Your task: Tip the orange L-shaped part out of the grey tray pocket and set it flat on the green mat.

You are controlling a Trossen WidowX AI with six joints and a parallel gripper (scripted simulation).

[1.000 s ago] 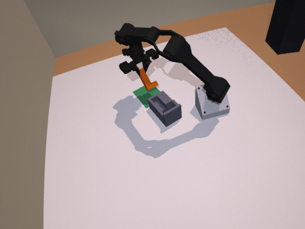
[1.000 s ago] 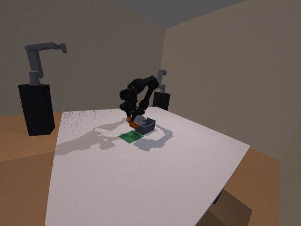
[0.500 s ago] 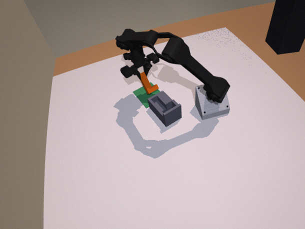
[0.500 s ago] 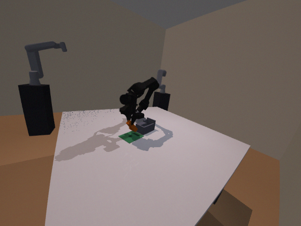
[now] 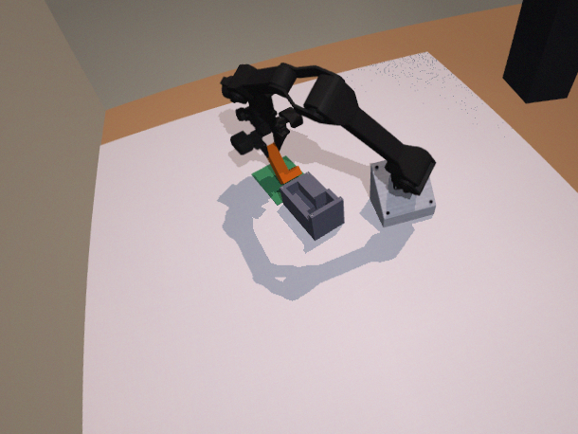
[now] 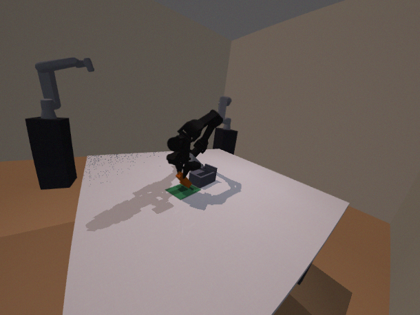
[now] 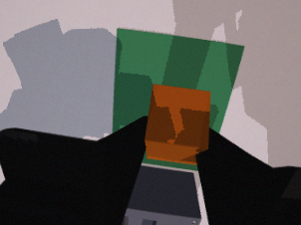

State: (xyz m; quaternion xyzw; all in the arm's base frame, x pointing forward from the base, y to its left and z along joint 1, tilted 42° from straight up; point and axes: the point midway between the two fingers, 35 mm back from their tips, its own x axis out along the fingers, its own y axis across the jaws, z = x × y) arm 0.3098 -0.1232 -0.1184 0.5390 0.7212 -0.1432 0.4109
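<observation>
The green mat lies 90 mm below my gripper tip, 20 mm to the left of it and 10 mm behind it. Also, from my gripper tip: orange L-shaped part 30 mm below, 30 mm behind, 20 mm to the left.
</observation>
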